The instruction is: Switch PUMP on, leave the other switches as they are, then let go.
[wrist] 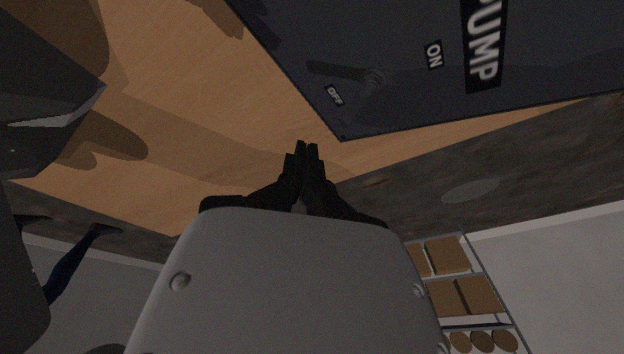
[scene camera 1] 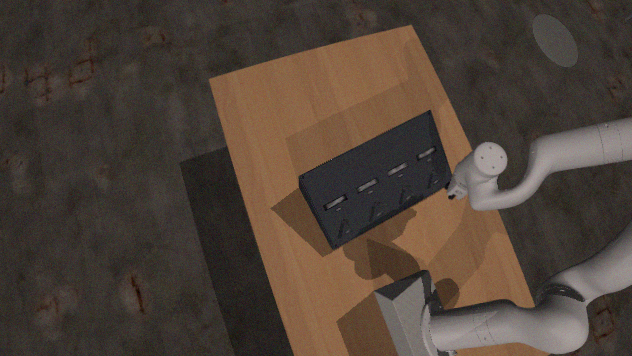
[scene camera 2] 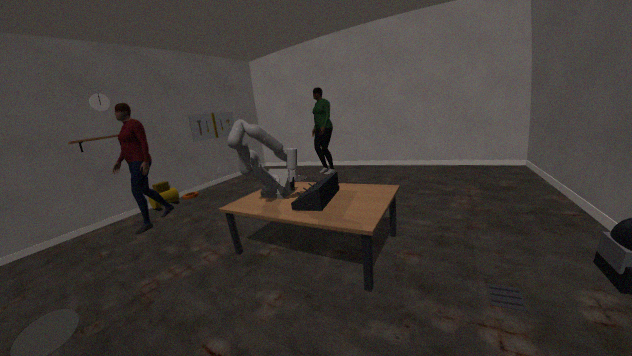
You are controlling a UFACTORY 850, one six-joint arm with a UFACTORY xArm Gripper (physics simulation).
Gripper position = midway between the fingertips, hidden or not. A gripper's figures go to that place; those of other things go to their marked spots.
Labels:
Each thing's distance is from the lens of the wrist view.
gripper (wrist: 302, 155): 15 cm
dark sloped switch panel (wrist: 430, 69): 17 cm

